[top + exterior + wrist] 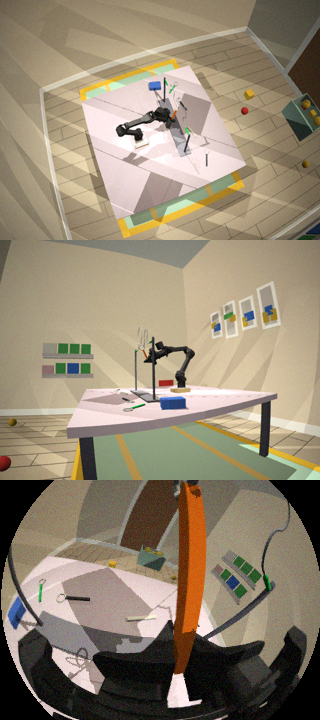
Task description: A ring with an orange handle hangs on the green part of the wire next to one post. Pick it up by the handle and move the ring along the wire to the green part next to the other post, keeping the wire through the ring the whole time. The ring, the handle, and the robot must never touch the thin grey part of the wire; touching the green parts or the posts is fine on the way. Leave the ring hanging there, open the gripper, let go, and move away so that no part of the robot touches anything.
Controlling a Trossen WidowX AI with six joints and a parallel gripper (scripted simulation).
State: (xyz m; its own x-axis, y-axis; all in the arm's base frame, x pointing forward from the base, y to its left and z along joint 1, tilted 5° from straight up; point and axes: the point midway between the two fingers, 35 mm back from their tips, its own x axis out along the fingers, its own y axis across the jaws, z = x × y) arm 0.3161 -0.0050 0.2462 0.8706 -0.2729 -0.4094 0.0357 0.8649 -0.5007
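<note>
Right now the orange-handled ring is 40 mm to the left of my gripper tip and 90 mm above it. The rest, counted from my gripper tip: white stick: 170 mm ahead, 30 mm to the right, 270 mm below; then dark-handled ring: 230 mm ahead, 300 mm to the right, 270 mm below; then green-handled ring: 160 mm ahead, 530 mm to the left, 270 mm below.
</note>
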